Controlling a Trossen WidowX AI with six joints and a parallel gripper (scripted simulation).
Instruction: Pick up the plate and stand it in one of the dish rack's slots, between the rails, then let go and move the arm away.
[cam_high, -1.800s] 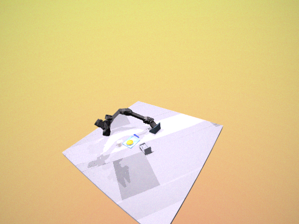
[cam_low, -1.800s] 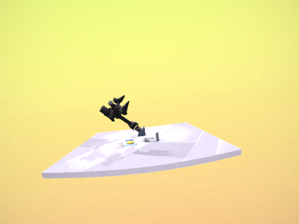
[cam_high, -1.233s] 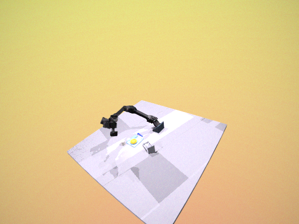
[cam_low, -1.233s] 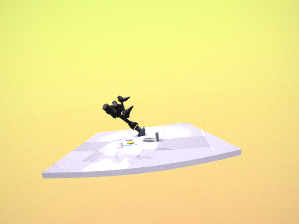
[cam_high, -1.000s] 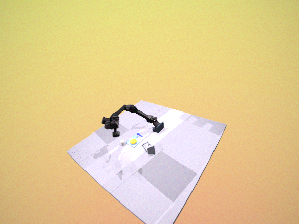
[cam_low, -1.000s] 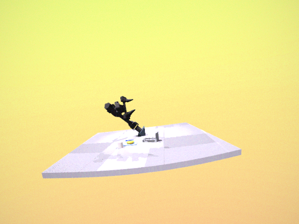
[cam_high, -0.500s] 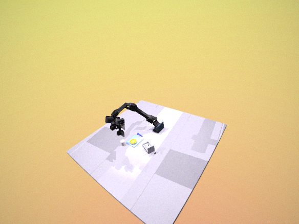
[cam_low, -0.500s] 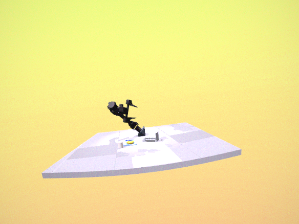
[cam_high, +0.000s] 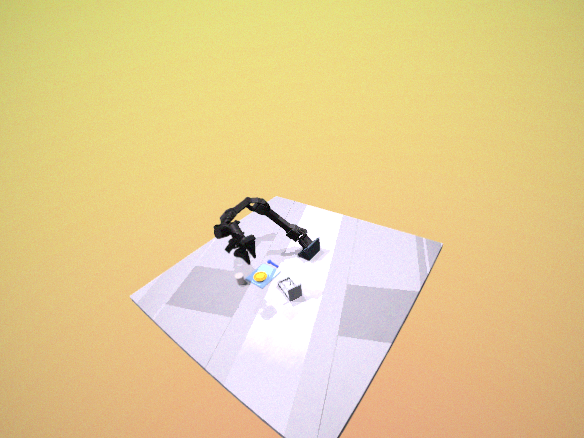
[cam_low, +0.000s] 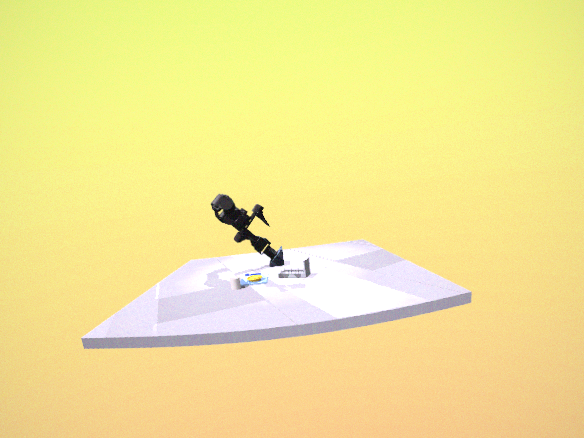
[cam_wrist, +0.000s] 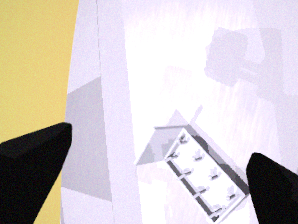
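Now: the yellow plate 8 cm behind my gripper tip, 8 cm to the right of it and 21 cm below it. Also, from my gripper tip: grey dish rack: 10 cm behind, 11 cm to the left, 20 cm below; then blue mat: 11 cm behind, 8 cm to the right, 22 cm below; then small white cup: 16 cm to the right, 20 cm below.
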